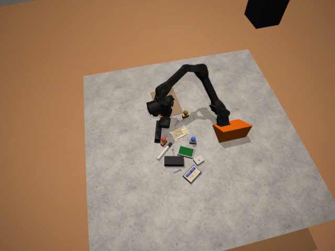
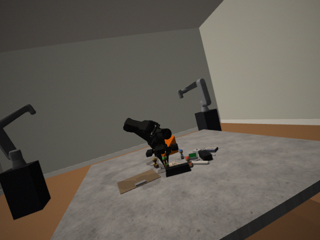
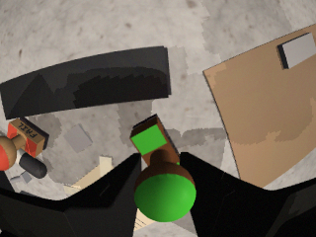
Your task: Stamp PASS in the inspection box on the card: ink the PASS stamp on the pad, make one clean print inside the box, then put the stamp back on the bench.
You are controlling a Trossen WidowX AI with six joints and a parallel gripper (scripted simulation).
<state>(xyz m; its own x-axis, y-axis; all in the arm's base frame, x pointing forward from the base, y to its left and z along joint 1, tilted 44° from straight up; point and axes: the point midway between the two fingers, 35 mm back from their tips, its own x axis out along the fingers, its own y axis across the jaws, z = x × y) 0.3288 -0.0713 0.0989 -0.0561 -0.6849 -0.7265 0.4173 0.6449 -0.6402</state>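
Now: the black bar 60 mm ahead of my gripper tip, 40 mm to the left of it and 30 mm below it. Also, from my gripper tip: cream card (80 mm to the left, 60 mm behind, 50 mm below); red-knobbed stamp (120 mm to the left, 50 mm ahead, 30 mm below); green-knobbed stamp (right at my gripper tip).
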